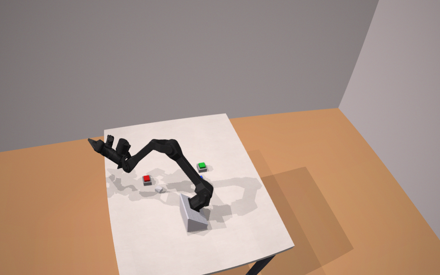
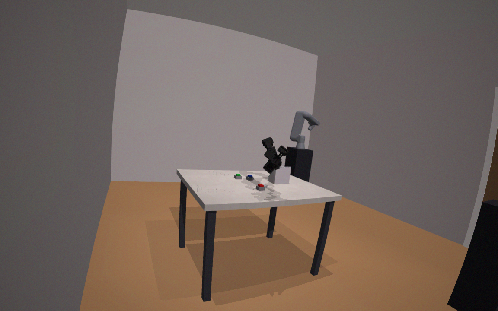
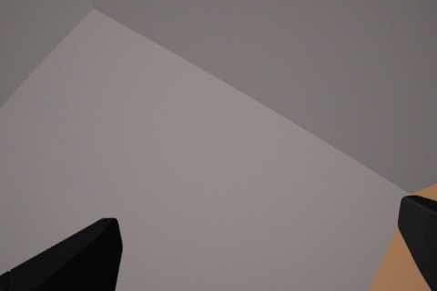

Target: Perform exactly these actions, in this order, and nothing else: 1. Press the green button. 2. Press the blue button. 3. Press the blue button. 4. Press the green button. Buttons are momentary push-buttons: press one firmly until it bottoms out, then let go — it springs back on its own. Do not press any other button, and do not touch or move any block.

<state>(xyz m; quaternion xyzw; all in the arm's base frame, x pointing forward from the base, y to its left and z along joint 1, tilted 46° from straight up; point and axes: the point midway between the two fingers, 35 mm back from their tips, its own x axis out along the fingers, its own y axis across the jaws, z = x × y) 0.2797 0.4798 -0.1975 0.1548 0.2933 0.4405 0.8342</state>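
The green button is 620 mm to the right of my gripper tip, 260 mm below it and 10 mm behind it. Round my gripper tip: small white block (350 mm to the right, 280 mm below, 130 mm behind); then red button (290 mm to the right, 260 mm below, 70 mm behind); then blue button (580 mm to the right, 260 mm below, 100 mm behind).
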